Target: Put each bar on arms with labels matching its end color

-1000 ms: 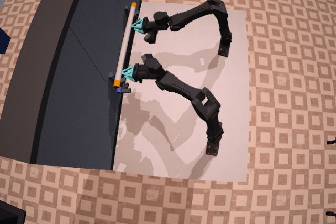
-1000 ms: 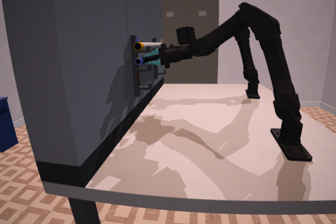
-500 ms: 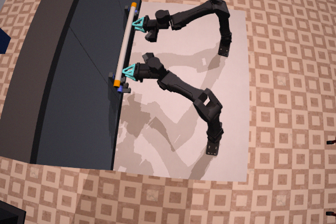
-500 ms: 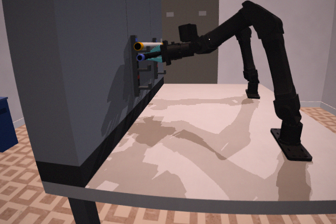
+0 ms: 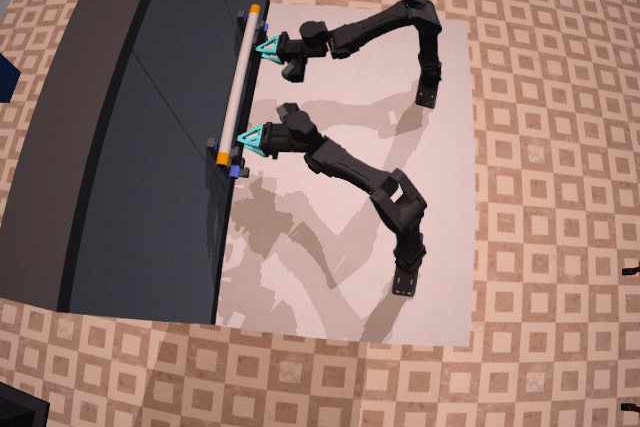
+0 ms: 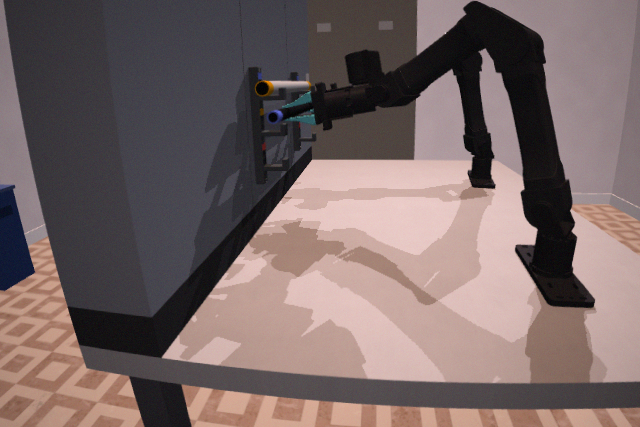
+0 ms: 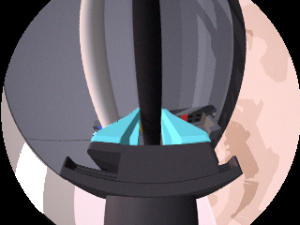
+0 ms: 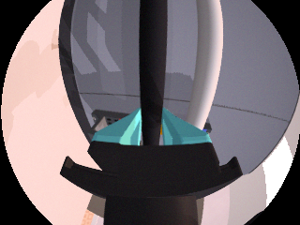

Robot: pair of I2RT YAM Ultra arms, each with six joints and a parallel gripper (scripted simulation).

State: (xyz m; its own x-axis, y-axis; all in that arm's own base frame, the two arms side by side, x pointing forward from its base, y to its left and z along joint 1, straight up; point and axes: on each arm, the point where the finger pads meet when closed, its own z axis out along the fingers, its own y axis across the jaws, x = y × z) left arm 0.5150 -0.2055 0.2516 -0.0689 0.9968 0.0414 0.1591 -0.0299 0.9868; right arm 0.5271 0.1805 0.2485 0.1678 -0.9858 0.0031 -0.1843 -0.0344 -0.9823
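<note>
Now: the pale metal bar 2 cm ahead of my right hand, 14 cm to the left of it and 6 cm above it. Also, from my right hand: dark metal bar (1 cm behind, 15 cm to the left); then tall grey wall panel (11 cm ahead, 20 cm to the left, 18 cm above).
Right now my left hand is 150 mm to the left of the dark metal bar and 20 mm short of it. The rest, counted from my left hand: pale metal bar: 160 mm to the right, 60 mm above, 40 mm ahead; then tall grey wall panel: 170 mm above, 130 mm ahead, 90 mm to the right.
</note>
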